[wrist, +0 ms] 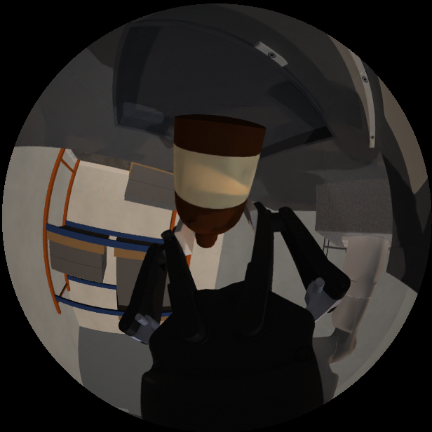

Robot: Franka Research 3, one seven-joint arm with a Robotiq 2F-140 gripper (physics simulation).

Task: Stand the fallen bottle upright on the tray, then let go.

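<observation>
The bottle (pixel 218 172) is brown with a wide cream label, in the middle of the wrist view. Its neck points down the picture toward the gripper's palm, and its flat base points up the picture toward the dark tray (pixel 200 67). My gripper (pixel 216 207) is shut on the bottle, with a fingertip on either side of its shoulder. The tray is a dark panel with a thin raised rim, behind and above the bottle in the picture. The bottle hides part of the tray's near edge. I cannot tell whether the base touches the tray.
A rack (pixel 135 240) with orange posts and blue beams holds grey boxes at the left. A pale strip with a bolt (pixel 265 50) lies by the tray's far rim, and a longer strip (pixel 369 100) is at upper right. A grey speckled block (pixel 352 205) and a pale arm (pixel 357 270) are at the right.
</observation>
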